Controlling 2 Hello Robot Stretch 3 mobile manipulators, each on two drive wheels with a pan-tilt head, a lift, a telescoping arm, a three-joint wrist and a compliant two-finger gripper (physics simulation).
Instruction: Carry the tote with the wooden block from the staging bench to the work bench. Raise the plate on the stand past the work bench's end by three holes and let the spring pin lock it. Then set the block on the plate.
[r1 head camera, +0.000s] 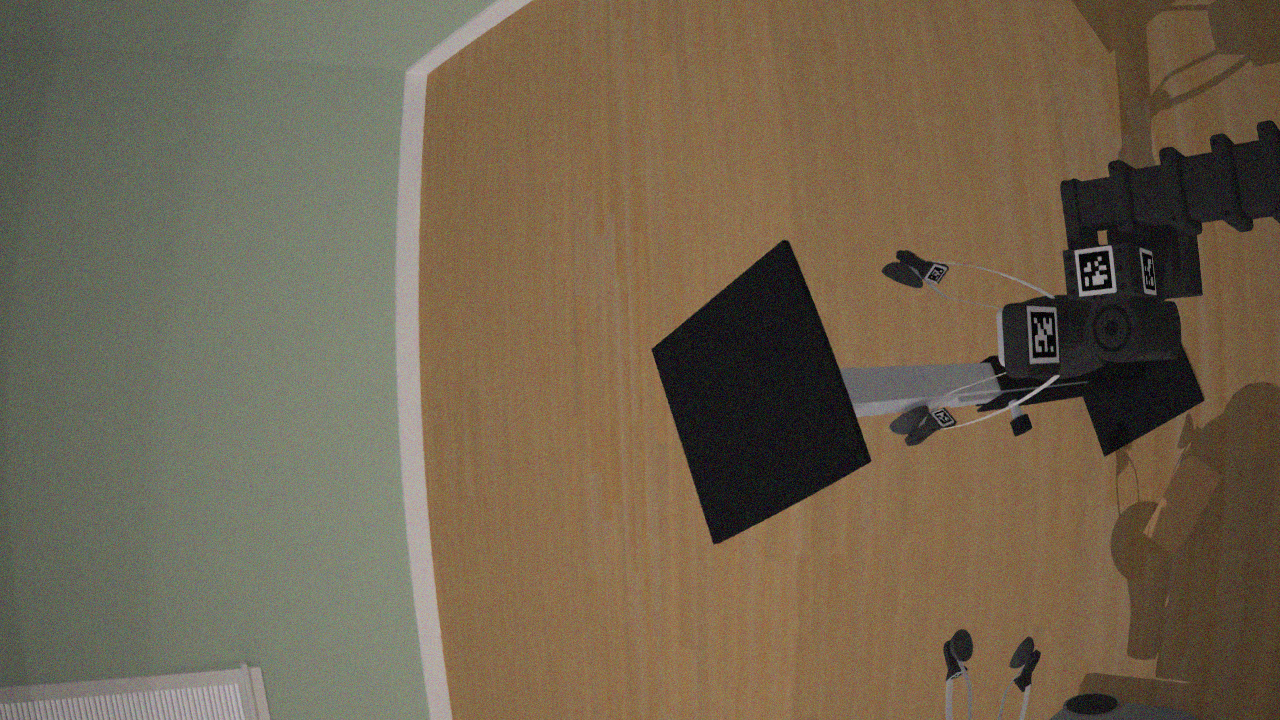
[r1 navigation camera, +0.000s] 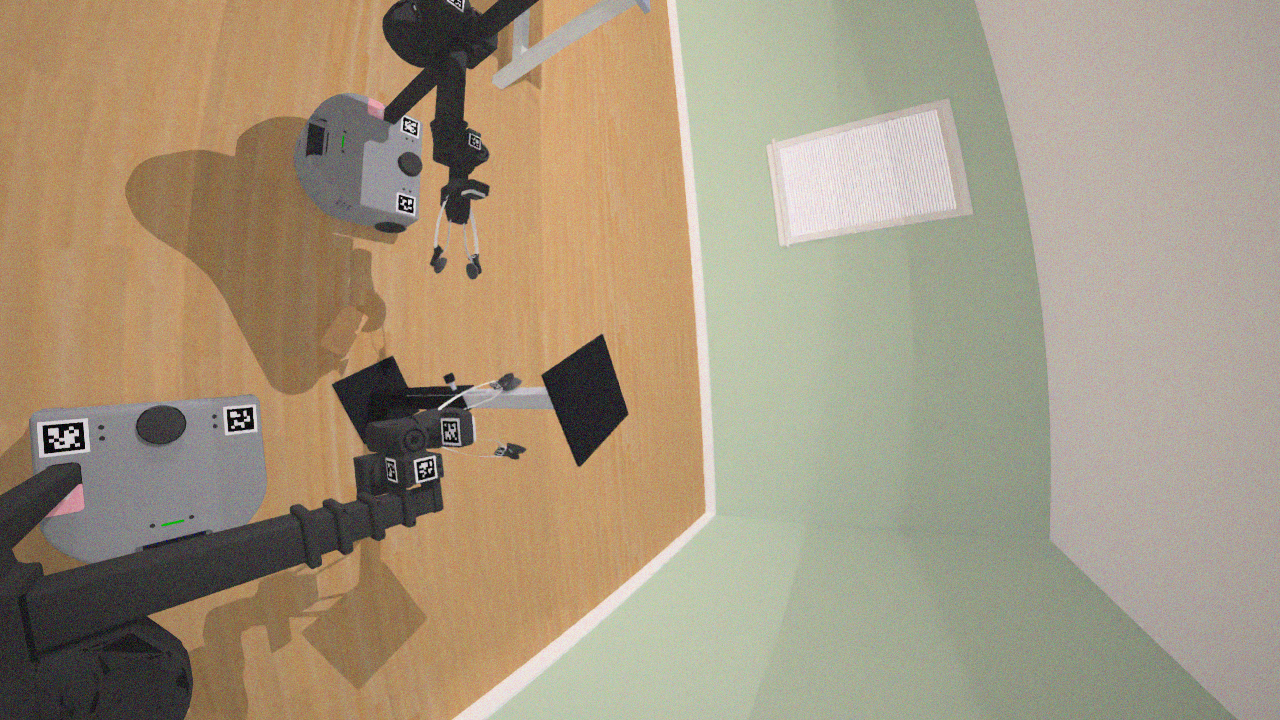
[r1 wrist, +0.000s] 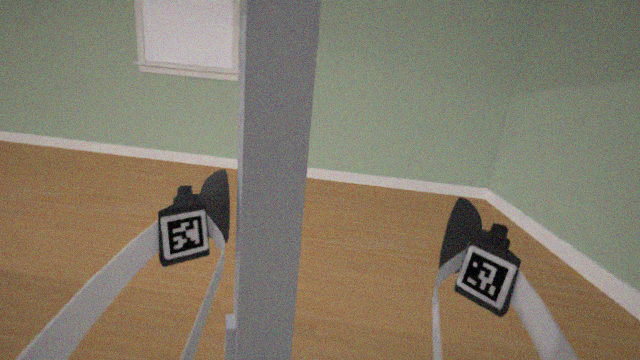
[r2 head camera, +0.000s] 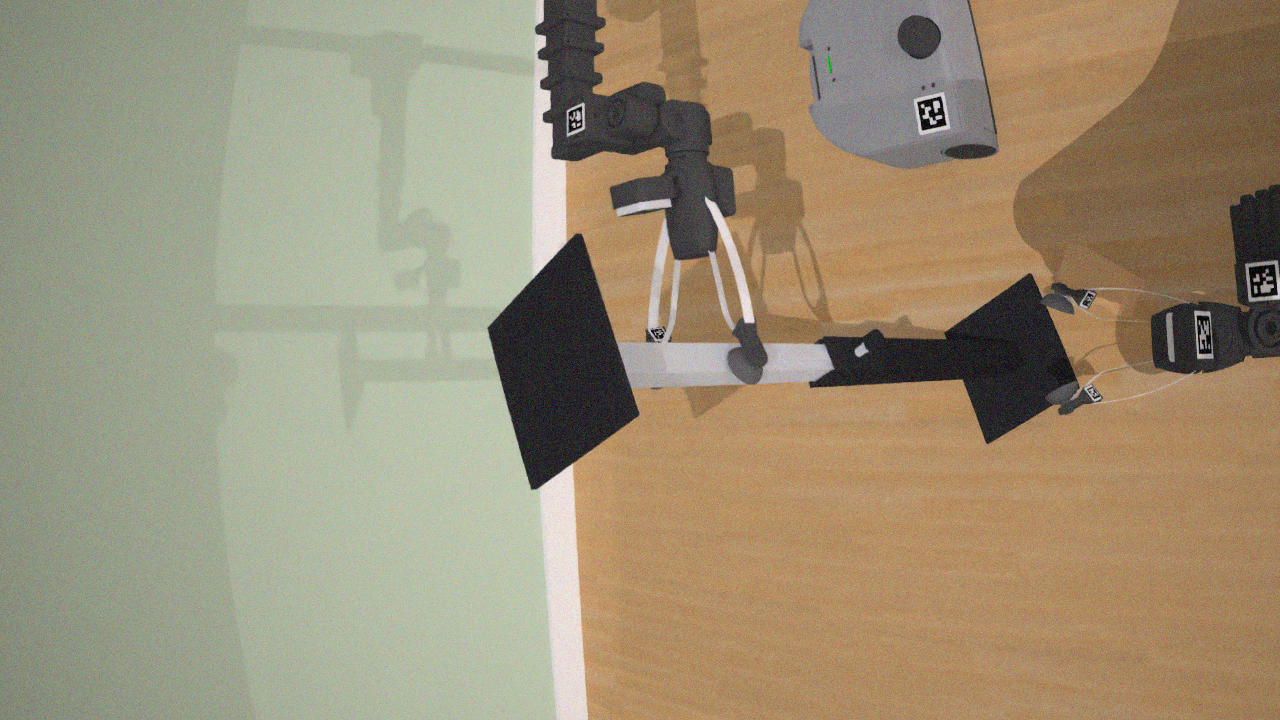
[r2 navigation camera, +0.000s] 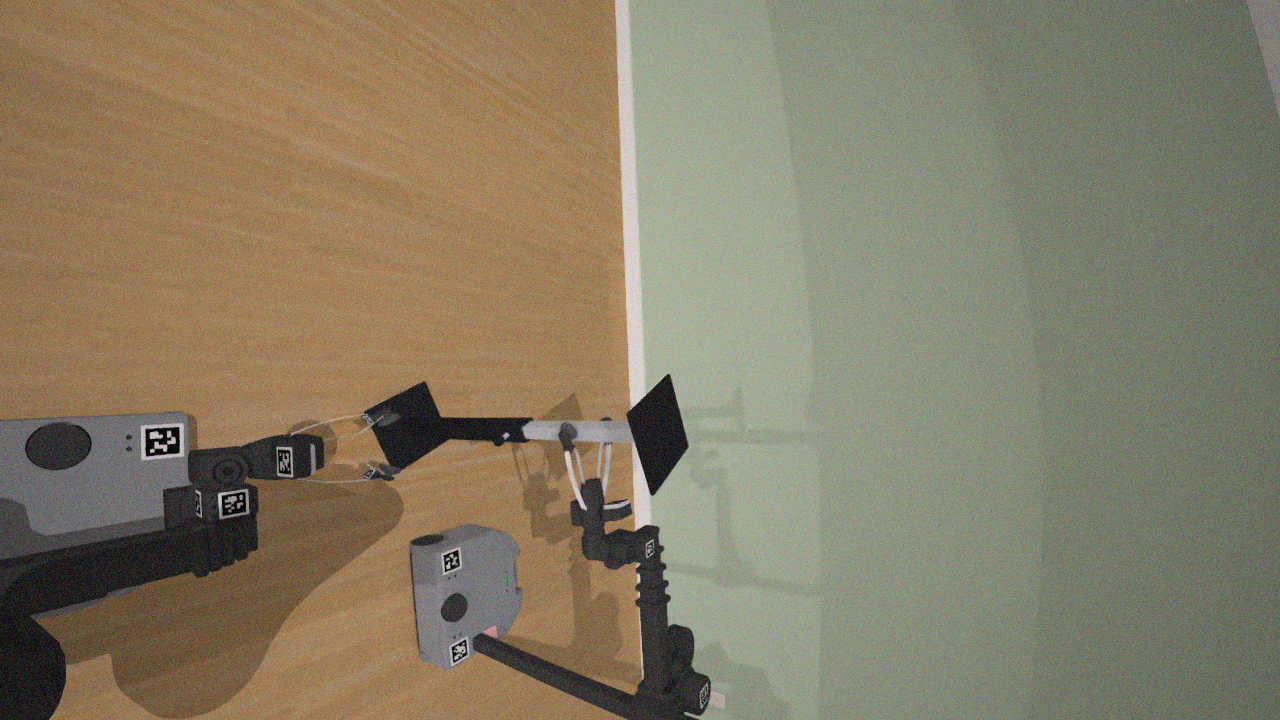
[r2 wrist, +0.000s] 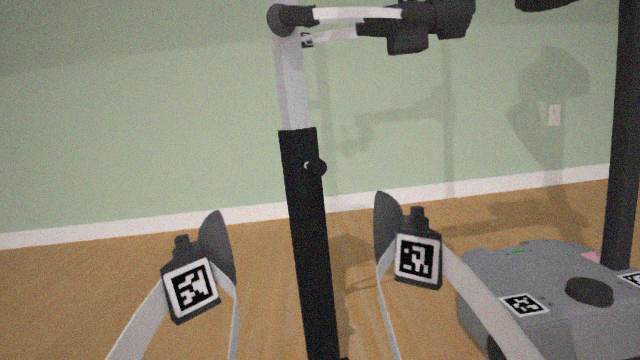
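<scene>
The stand's black plate (r1 head camera: 760, 394) (r1 navigation camera: 584, 400) (r2 head camera: 563, 362) (r2 navigation camera: 657, 434) tops a grey post (r1 head camera: 895, 389) (r1 wrist: 275, 150) (r2 wrist: 295, 100) that rises from a black sleeve (r2 head camera: 904, 358) (r2 wrist: 310, 250). The pin's knob (r1 head camera: 1021, 424) (r1 navigation camera: 449, 378) (r2 wrist: 316, 166) sticks out near the sleeve's top. My r1 gripper (r1 head camera: 911, 345) (r1 wrist: 337, 220) (r2 head camera: 701, 358) is open, with the grey post between its fingers, close to the left one in the r1 wrist view. My r2 gripper (r2 head camera: 1060, 347) (r2 wrist: 302, 235) (r1 navigation camera: 456, 266) is open, facing the sleeve from a short way off. Tote and wooden block do not show.
The stand's black foot (r1 navigation camera: 358, 394) (r2 head camera: 993, 394) rests on the floor. The r1 base (r2 head camera: 868, 89) (r2 wrist: 540, 325) is beside the stand; the r2 base (r1 navigation camera: 358, 161) is farther off. A pale leg frame (r1 navigation camera: 572, 40) shows at the top. Green walls (r1 head camera: 179, 358) (r2 navigation camera: 895, 268) bound the area.
</scene>
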